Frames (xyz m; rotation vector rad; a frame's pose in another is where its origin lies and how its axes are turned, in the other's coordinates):
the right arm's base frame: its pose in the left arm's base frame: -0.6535 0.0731 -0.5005 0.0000 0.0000 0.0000
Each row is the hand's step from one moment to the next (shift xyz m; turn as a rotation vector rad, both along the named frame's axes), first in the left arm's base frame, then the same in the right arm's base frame.
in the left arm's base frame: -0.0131 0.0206 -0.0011 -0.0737 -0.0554 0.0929
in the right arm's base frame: -0.0131 0.0206 -0.0011 -0.0737 -0.0554 0.0929
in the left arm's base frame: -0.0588 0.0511 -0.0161 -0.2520 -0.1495 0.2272
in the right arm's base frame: -0.0588 0.0511 -0.0161 -0.2520 -0.1495 0.2272
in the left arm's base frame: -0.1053 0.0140 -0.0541 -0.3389 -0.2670 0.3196
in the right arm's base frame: -0.1053 0.0140 -0.0541 -0.3389 -0.2670 0.3196
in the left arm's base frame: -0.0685 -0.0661 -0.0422 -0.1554 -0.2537 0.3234
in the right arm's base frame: -0.0685 -0.0661 -0.0422 -0.1554 -0.2537 0.3234
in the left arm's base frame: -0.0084 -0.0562 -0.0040 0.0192 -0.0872 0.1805
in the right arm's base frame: -0.0084 -0.0562 -0.0040 0.0192 -0.0872 0.1805
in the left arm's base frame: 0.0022 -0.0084 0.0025 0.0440 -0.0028 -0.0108
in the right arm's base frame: 0.0022 -0.0084 0.0025 0.0440 -0.0028 -0.0108
